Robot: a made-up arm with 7 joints.
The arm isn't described. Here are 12 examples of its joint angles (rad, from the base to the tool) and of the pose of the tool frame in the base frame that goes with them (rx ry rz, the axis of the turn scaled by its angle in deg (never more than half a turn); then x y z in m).
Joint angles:
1: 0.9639 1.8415 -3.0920 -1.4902 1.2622 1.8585 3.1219
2: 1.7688 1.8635 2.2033 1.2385 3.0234 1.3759 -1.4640
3: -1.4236 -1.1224 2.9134 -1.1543 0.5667 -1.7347 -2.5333
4: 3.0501 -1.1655 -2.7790 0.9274 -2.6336 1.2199 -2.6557
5: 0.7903 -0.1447 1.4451 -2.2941 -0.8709 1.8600 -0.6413
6: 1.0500 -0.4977 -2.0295 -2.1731 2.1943 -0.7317 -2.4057
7: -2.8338 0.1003 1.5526 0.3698 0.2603 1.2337 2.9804
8: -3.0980 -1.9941 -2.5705 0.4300 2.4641 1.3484 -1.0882
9: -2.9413 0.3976 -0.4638 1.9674 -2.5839 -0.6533 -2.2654
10: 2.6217 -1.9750 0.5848 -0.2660 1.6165 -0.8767 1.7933
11: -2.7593 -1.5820 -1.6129 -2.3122 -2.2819 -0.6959 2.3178
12: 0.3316 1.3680 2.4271 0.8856 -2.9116 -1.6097 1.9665
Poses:
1: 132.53 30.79 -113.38 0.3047 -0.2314 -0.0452
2: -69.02 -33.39 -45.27 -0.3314 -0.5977 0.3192
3: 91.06 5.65 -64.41 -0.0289 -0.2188 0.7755
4: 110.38 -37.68 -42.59 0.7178 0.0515 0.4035
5: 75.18 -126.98 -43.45 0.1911 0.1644 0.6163
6: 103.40 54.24 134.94 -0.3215 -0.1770 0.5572
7: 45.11 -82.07 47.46 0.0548 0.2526 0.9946
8: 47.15 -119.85 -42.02 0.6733 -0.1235 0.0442
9: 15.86 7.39 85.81 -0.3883 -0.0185 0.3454
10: 84.05 -71.53 -96.41 0.6638 0.2371 0.0003
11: 121.71 -2.66 -8.07 0.2763 0.2648 0.4217
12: -24.34 113.68 -22.37 0.3230 -0.3057 0.6843
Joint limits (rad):
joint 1: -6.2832..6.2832
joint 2: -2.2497..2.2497
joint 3: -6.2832..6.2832
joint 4: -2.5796..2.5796
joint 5: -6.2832..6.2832
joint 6: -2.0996..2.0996
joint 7: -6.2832..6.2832
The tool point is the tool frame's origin. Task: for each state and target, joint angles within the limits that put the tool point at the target. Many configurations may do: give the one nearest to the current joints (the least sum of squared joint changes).
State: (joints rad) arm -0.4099 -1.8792 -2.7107 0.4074 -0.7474 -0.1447 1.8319
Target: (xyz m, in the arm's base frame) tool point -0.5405 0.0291 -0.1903
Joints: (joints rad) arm -0.2627 -1.9527 -2.6416 0.8923 -0.7553 -0.0612 1.8319
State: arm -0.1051 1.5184 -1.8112 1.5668 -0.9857 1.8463 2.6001
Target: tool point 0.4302 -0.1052 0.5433
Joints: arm 0.5674 1.6209 -2.1580 1.2971 -1.1810 1.9038 2.6001
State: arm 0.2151 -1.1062 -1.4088 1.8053 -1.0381 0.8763 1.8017
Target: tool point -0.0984 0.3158 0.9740
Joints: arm 0.2226 -0.5403 -0.8932 0.8904 -1.1007 0.4114 1.8017
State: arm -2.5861 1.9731 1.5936 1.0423 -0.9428 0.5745 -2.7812
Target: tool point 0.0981 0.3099 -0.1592
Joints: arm -2.3991 2.2497 0.9465 1.3662 -0.9706 0.8054 -2.7812
